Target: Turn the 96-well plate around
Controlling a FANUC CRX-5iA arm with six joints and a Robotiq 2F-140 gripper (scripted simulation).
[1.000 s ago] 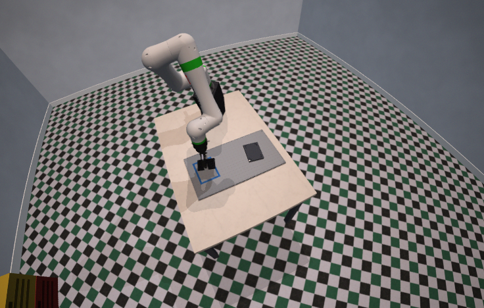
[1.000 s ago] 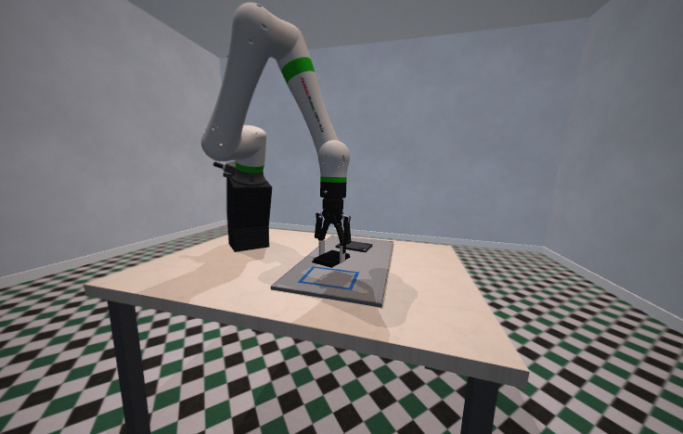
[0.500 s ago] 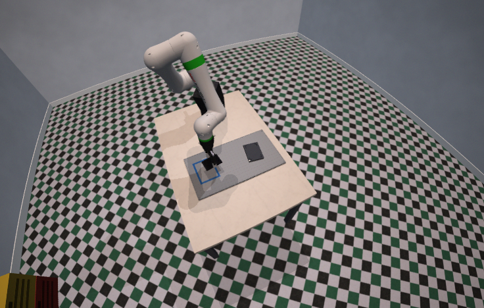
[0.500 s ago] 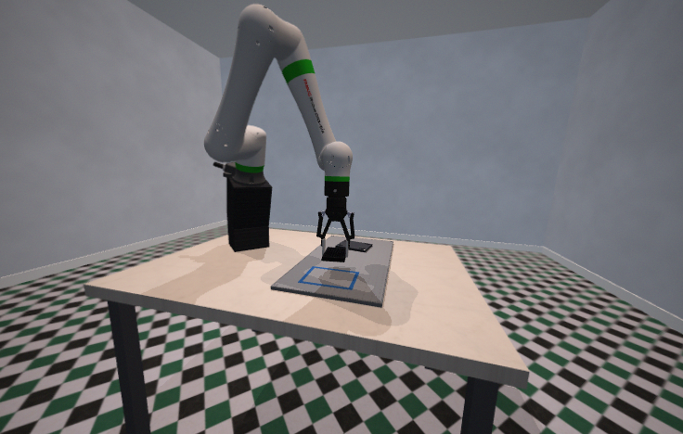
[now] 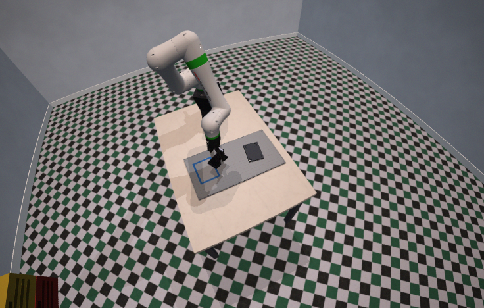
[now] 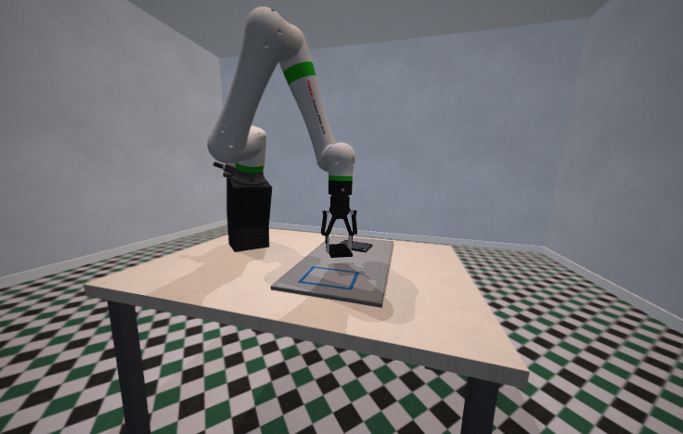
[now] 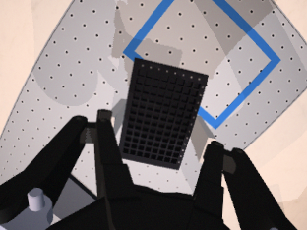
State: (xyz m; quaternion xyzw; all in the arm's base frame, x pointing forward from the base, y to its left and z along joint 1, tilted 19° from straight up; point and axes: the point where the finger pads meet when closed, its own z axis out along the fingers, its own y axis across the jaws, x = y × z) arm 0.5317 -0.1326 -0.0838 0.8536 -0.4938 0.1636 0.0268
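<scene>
My hand is 290 mm to the right of the dark plate nest N1 and 90 mm above it. Round my hand: black 96-well plate (20 mm below); then white A1 mark (70 mm ahead, 220 mm to the left, 80 mm below).
</scene>
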